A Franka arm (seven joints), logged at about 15 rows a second.
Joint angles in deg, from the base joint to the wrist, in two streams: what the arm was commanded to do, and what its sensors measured. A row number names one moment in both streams.
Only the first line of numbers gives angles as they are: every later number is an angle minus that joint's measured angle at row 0.
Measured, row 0: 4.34 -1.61 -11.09 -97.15 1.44 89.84 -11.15
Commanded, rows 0 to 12: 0.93 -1.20 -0.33 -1.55 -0.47 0.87 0.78; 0.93 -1.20 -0.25 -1.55 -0.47 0.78 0.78; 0.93 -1.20 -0.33 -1.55 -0.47 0.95 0.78; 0.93 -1.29 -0.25 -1.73 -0.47 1.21 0.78; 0.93 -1.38 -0.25 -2.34 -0.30 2.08 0.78; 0.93 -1.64 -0.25 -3.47 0.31 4.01 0.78; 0.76 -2.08 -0.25 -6.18 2.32 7.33 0.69; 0.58 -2.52 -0.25 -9.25 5.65 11.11 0.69; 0.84 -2.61 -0.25 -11.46 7.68 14.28 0.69; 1.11 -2.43 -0.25 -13.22 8.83 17.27 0.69; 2.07 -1.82 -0.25 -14.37 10.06 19.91 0.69; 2.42 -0.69 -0.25 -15.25 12.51 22.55 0.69; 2.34 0.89 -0.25 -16.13 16.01 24.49 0.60
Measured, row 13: 1.24 0.18 0.04 -12.78 11.25 19.55 0.04
